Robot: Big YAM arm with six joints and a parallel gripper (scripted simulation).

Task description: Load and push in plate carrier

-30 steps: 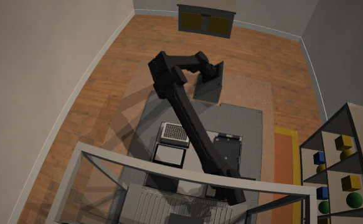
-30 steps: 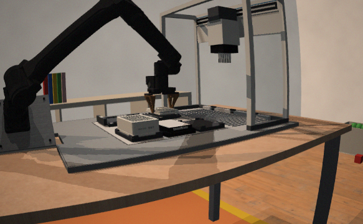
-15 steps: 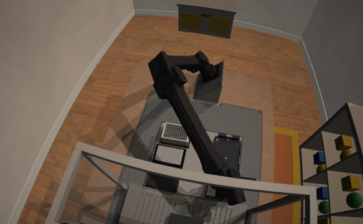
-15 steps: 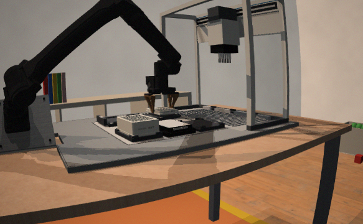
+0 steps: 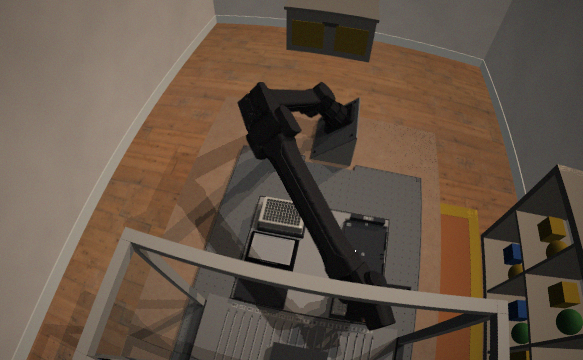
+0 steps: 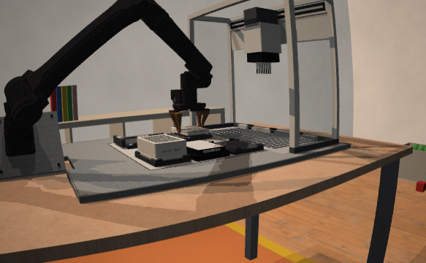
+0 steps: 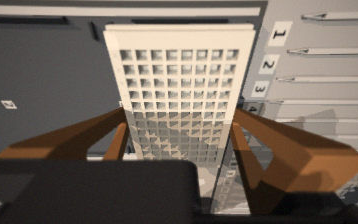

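Right now my hand is right at the 96-well plate E01. The rest, counted from my hand: nest S3 (26 cm to the right, 2 cm below); then dark carrier PC7 (10 cm behind, 1 cm below); then nest S2 (11 cm behind, 26 cm to the right, 2 cm below).
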